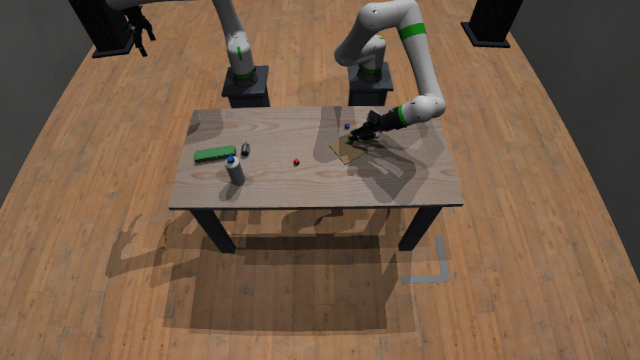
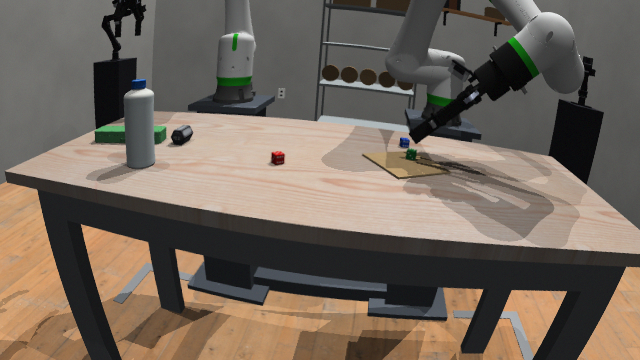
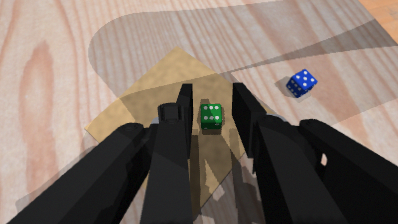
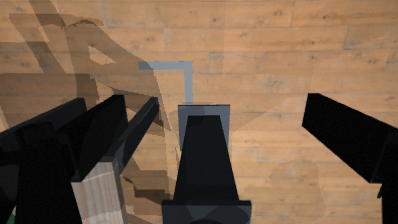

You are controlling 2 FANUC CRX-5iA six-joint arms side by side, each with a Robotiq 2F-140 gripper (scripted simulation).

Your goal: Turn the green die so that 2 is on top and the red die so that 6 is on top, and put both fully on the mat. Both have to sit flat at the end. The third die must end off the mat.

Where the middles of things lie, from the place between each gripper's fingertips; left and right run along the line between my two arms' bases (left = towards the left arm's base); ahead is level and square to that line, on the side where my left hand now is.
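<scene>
The tan mat (image 2: 395,163) has my left hand 7 cm above it, 3 cm to the left of it and 2 cm short of it. The bottle (image 2: 139,102) is 56 cm to the right of my left hand and 17 cm ahead of it.
As for the bottle, my right gripper is 52 cm to the right of it, 72 cm short of it and 19 cm above it. The tan mat is 57 cm ahead of my right hand, 105 cm to the left of it and 27 cm below it.
</scene>
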